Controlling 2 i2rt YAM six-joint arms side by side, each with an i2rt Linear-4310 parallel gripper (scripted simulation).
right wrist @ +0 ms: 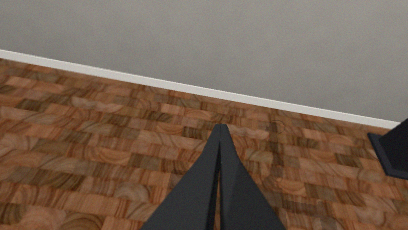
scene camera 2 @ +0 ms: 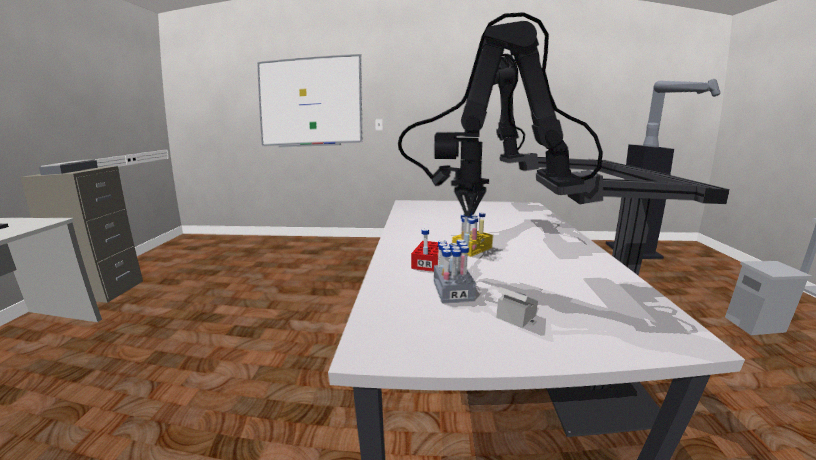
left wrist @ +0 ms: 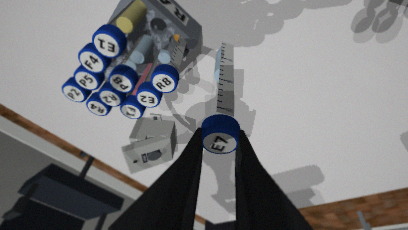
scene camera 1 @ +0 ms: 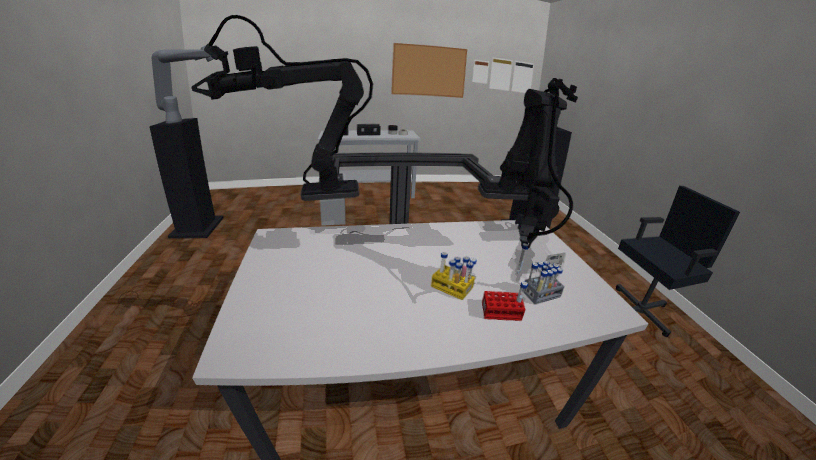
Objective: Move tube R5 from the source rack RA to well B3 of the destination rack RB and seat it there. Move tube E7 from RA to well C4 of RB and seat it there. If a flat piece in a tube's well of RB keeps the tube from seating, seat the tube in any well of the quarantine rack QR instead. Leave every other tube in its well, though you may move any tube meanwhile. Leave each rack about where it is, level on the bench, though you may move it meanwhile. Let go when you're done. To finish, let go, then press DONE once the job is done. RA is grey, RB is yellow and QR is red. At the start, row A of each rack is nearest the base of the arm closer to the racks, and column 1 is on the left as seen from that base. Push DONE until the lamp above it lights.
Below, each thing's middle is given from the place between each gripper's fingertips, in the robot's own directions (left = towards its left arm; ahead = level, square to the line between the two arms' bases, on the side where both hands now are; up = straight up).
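The grey rack RA (scene camera 2: 451, 292) is 4 cm ahead of my left hand (scene camera 2: 469, 215), 10 cm to the left of it and 17 cm below it. I see the grey button box (scene camera 2: 511, 309) 22 cm to the left of my left hand, 15 cm below it and 11 cm behind it. As for the red rack QR (scene camera 1: 498, 310), my left hand is 17 cm above it, 11 cm short of it and 9 cm to the left of it.
Measured from my right hand (scene camera 1: 192, 88), the grey rack RA is 117 cm to the left, 66 cm below and 19 cm ahead. The grey button box is 130 cm to the left of my right hand, 64 cm below it and 4 cm ahead of it, while the red rack QR is 26 cm ahead of my right hand, 98 cm to the left of it and 66 cm below it.
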